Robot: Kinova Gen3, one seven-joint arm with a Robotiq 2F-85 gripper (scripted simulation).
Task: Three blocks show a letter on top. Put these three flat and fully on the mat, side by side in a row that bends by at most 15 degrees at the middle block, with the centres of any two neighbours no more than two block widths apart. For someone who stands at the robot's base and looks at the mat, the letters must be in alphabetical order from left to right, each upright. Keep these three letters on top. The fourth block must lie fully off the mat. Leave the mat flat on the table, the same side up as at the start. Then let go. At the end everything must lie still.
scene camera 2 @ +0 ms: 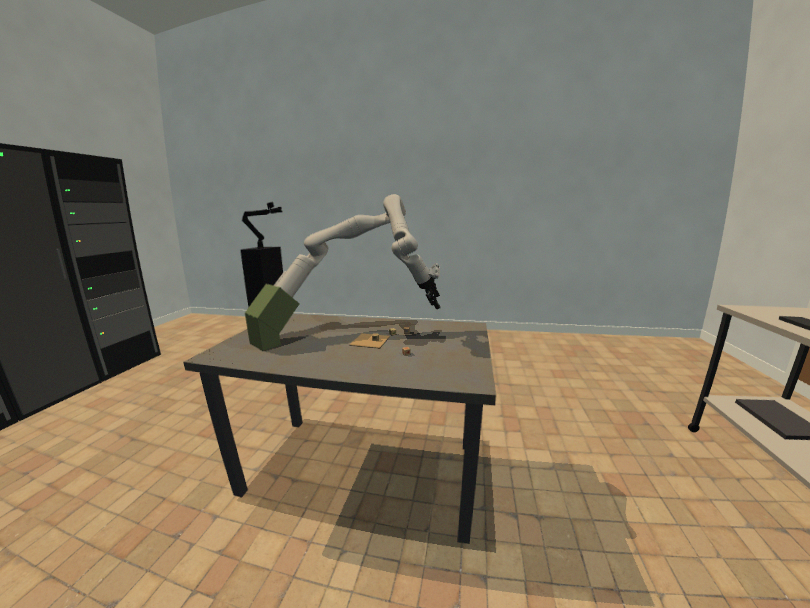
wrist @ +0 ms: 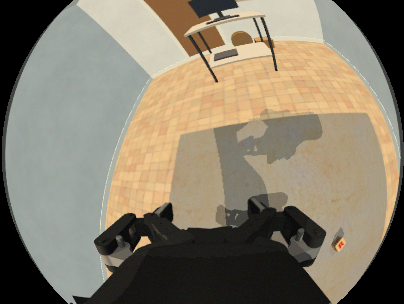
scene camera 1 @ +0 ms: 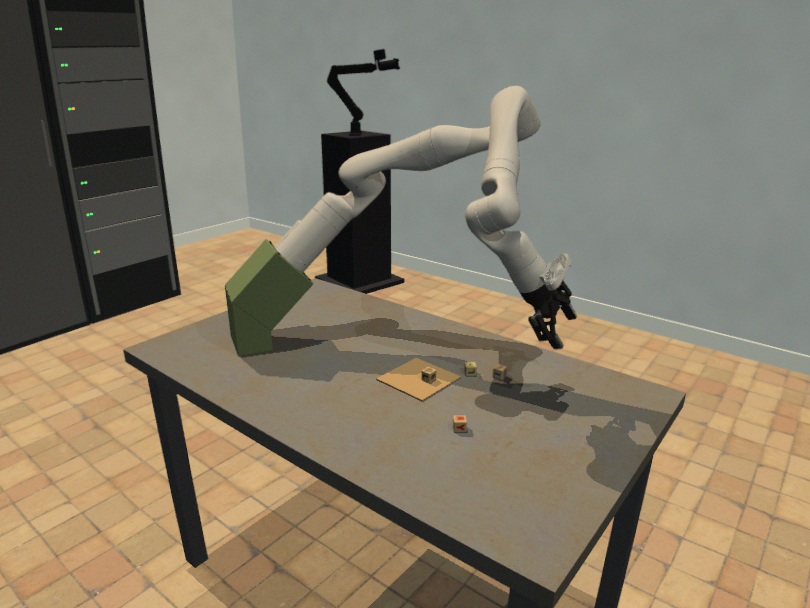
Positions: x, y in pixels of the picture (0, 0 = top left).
Scene:
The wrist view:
my gripper: 210, 210
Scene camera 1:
my gripper: 566, 332
tan mat: 406, 378

